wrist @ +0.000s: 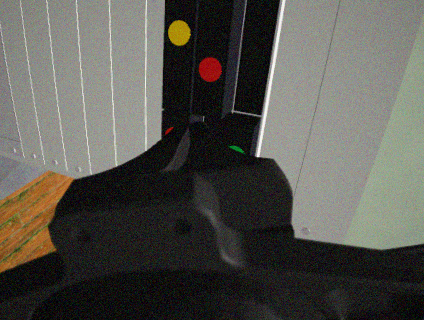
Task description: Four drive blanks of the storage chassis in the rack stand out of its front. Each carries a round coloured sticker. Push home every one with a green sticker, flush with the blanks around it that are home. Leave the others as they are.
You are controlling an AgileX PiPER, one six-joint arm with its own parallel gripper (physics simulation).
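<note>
A black blank with a yellow sticker [179,33] and, to its right, a black blank with a red sticker [210,69] stand out at the top middle of the wrist view. The right side face of the red one shows. Below them, part of another red sticker [169,130] shows left of the fingers. Part of a green sticker [236,149] shows right of the fingers, low near the right edge of the chassis; the fingers hide most of its blank. My gripper [193,142] is shut, holding nothing visible, with its tips in front of the lower blanks. Whether they touch is unclear.
A black blank [254,60] sits further back to the right of the upper red one. A bright upright edge [272,75] and a grey panel [320,100] flank the chassis on the right. Grey ribbed panels [95,75] flank it on the left. An orange wood-grained surface [32,215] shows at lower left.
</note>
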